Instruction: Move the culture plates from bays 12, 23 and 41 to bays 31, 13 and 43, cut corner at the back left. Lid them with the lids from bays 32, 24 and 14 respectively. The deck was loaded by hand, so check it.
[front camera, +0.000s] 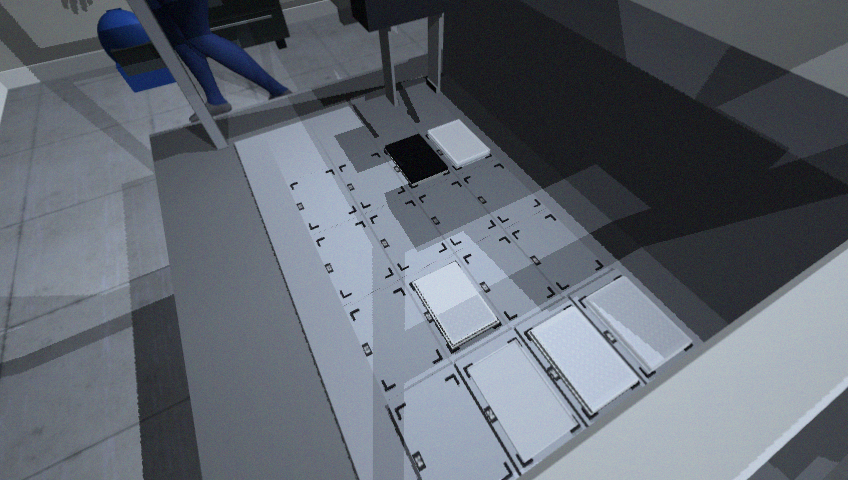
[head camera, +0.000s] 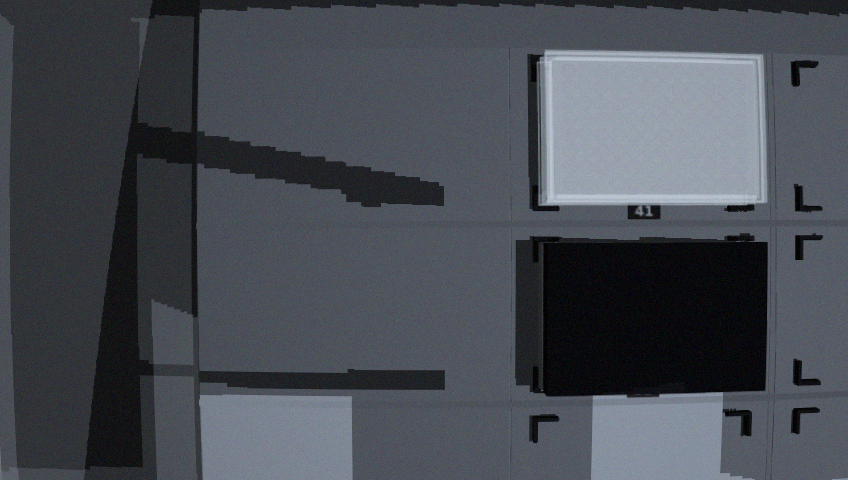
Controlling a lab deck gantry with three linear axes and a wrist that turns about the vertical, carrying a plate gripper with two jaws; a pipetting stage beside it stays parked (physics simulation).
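Frame: origin at the robot's base, x ahead, y left, z up, level; millimetres.
Where they show: gripper, fingertip midpoint: (front camera: 413,94); robot's base at its link origin: (front camera: 292,185).
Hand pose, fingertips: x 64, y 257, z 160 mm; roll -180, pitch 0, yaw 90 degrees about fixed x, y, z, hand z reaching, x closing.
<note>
Each offset is from my fingertips to the top centre of the thing.
A pale culture plate {dx +0, dy +107, dz -144 mm} (front camera: 458,142) (head camera: 651,127) sits in bay 41, at the far right of the deck in the front view. A flat black piece {dx +0, dy +0, dz -144 mm} (front camera: 415,157) (head camera: 654,315) lies in the bay beside it, bay 31; its top hides what is underneath. Another pale culture plate {dx +328, dy -107, dz -146 mm} (front camera: 455,303) sits in bay 23. A thin pale lid {dx +492, dy -107, dz -138 mm} (front camera: 520,398) lies in near-row bay 24. Bays 12, 13, 32, 43 and 14 show their corner marks and hold no piece. Cut corners cannot be made out. The gripper does not show in either view.
Pale plates {dx +492, dy +0, dz -131 mm} (front camera: 583,359) {dx +492, dy +107, dz -131 mm} (front camera: 636,321) sit in bays 34 and 44 of the near row. A light rail (front camera: 702,380) runs along the near right edge. Grey posts (front camera: 387,65) (front camera: 178,71) stand at the far side. A person in blue (front camera: 202,59) is behind the deck.
</note>
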